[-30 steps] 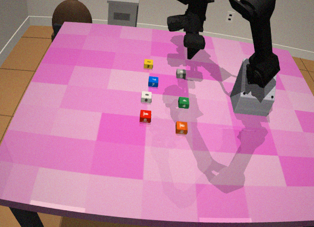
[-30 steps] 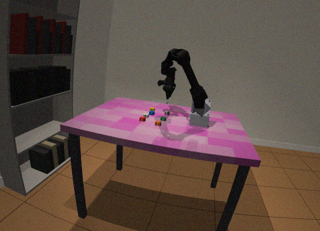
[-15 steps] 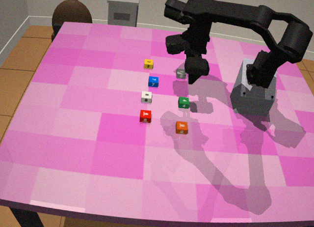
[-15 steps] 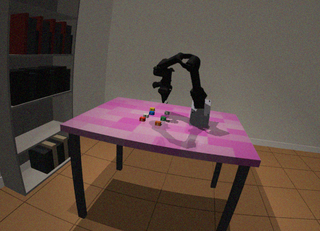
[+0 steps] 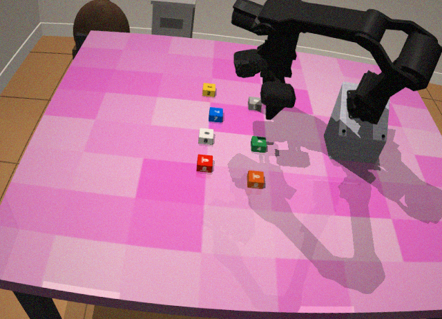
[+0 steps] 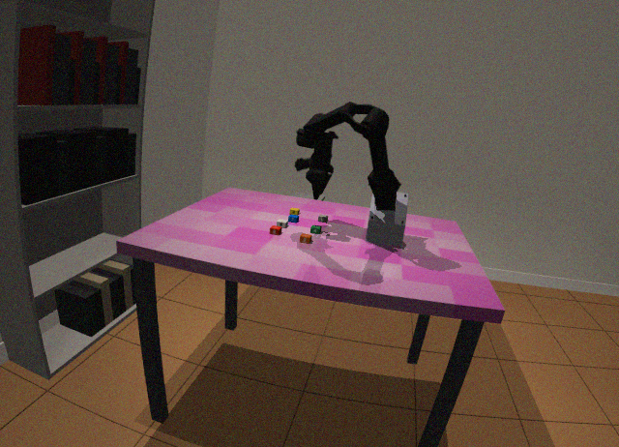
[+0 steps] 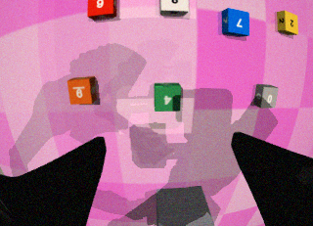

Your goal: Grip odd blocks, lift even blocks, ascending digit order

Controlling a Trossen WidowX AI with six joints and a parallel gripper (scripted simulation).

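The grey block lies 2 cm behind my gripper tip, 16 cm to the right of it and 11 cm below it. The rest, counted from my gripper tip: orange block 2 cm ahead, 10 cm to the left, 11 cm below; then green block 1 cm to the right, 11 cm below; then white block 11 cm ahead, 3 cm to the right, 11 cm below.
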